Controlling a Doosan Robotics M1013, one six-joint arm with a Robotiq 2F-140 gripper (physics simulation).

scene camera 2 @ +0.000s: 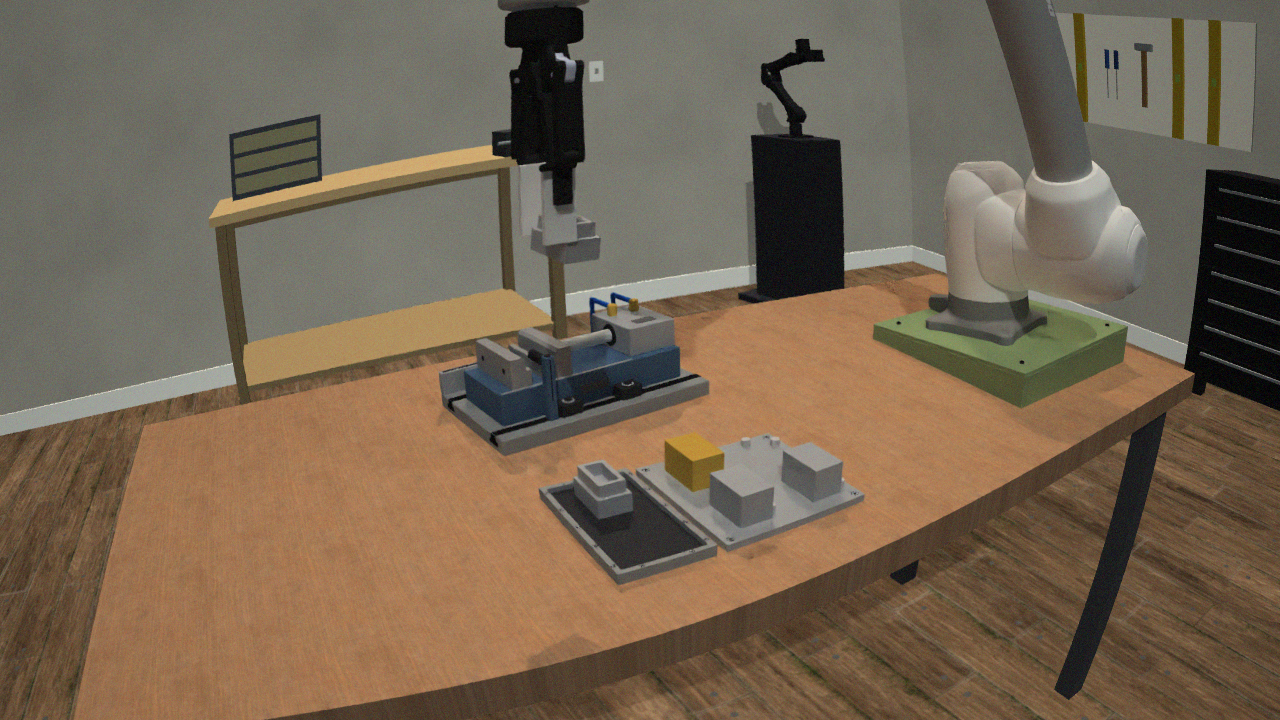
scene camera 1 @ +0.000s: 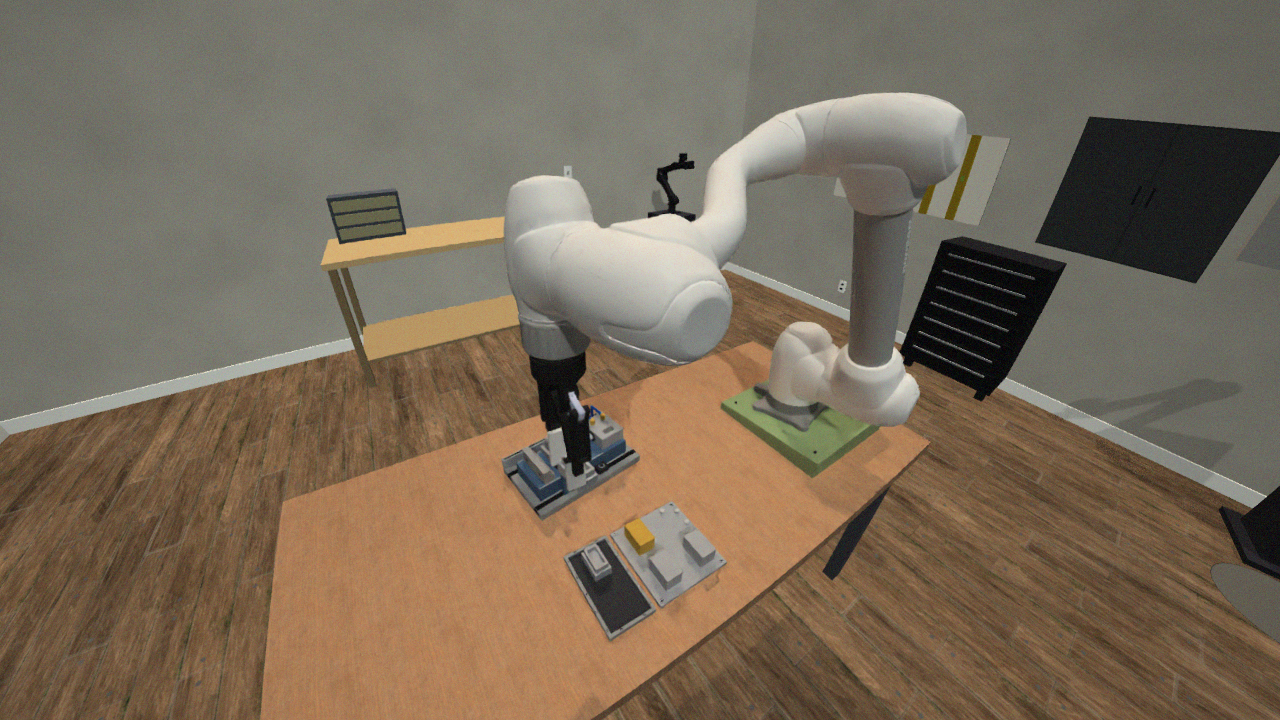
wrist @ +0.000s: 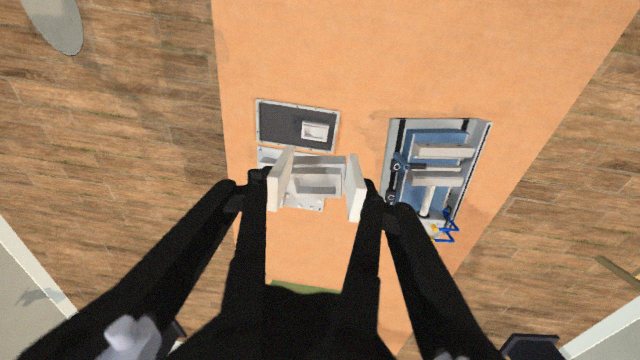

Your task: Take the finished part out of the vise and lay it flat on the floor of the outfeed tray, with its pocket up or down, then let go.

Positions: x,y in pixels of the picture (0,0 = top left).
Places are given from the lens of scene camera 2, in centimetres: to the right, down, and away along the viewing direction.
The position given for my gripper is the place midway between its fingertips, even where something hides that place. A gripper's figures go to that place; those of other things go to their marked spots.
my gripper [scene camera 2: 547,237]: -8, -11, 79
yellow block [scene camera 2: 690,459]: 5, 10, 87
